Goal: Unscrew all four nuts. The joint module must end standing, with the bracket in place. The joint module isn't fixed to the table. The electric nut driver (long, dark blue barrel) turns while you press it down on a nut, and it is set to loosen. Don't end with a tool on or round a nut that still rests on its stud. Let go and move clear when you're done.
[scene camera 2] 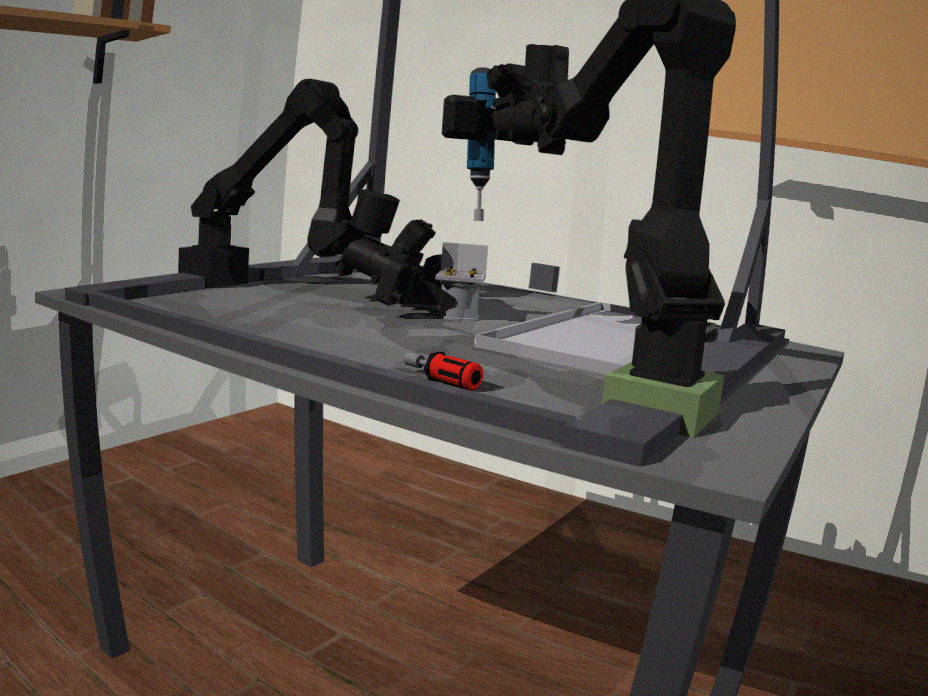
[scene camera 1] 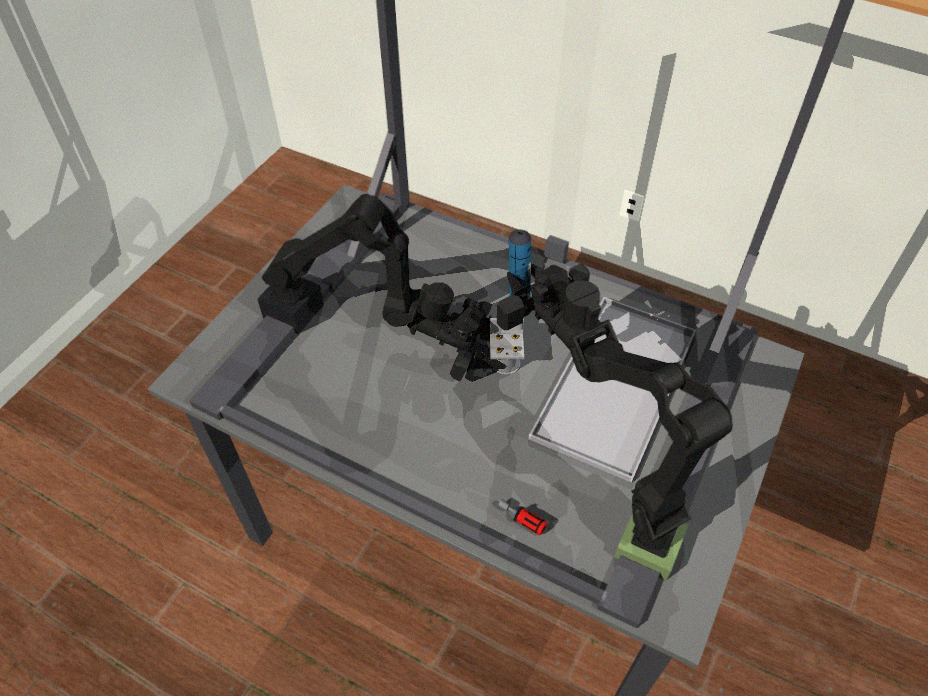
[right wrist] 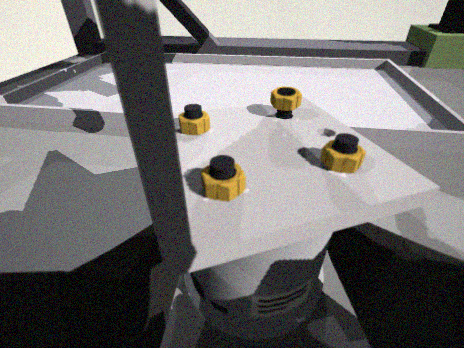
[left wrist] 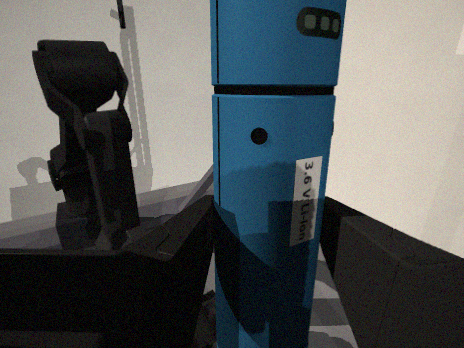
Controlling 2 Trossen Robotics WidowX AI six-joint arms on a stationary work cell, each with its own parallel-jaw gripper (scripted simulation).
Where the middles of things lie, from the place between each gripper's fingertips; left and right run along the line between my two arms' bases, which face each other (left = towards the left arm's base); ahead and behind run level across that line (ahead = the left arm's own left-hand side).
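Joint module (right wrist: 275, 291): 30 mm to the left of my right hand, 10 mm behind. White L-shaped bracket (scene camera 1: 506, 343): 40 mm above my right hand, 30 mm to the left, 10 mm behind. Red-handled tool (scene camera 2: 468, 375): 270 mm ahead of my right hand, 270 mm to the left, 20 mm below. Shallow white tray (scene camera 1: 602, 424): 250 mm to the left of my right hand, 110 mm behind, 30 mm below.
Joint module: 270 mm below my left hand (scene camera 2: 479, 124), 40 mm to the right, 10 mm behind. White L-shaped bracket: left hand 230 mm above it, 50 mm to the left of it, 10 mm past it. Red-handled tool: 290 mm below my left hand, 270 mm ahead, 200 mm to the left. Shallow white tray: 290 mm below my left hand, 170 mm to the left, 110 mm behind.
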